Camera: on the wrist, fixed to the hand. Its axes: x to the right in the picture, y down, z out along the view.
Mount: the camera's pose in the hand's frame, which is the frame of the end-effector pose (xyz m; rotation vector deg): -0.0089 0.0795 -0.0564 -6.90 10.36 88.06
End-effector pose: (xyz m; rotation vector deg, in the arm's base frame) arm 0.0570 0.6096 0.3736 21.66 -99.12 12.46
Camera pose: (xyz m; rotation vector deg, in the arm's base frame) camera 0.0808 0.7043 0.3809 -63.34 -85.88 67.29
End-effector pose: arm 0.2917 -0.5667 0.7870 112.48 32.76 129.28
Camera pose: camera 0.2519 -0.6552 0.8000 -74.30 49.25 -88.10
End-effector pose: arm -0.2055 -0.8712 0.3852 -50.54 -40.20 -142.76
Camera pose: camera -0.1839 -0.9649 0.3668 -42.05 13.04 -66.71
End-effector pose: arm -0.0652 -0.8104 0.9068 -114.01 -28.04 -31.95
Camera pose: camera -0.0386 -0.8968 0.8693 -102.28 66.59 13.52
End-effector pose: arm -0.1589 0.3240 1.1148 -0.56 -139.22 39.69
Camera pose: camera -0.1323 0.4181 1.1100 -113.90 -107.99 58.33
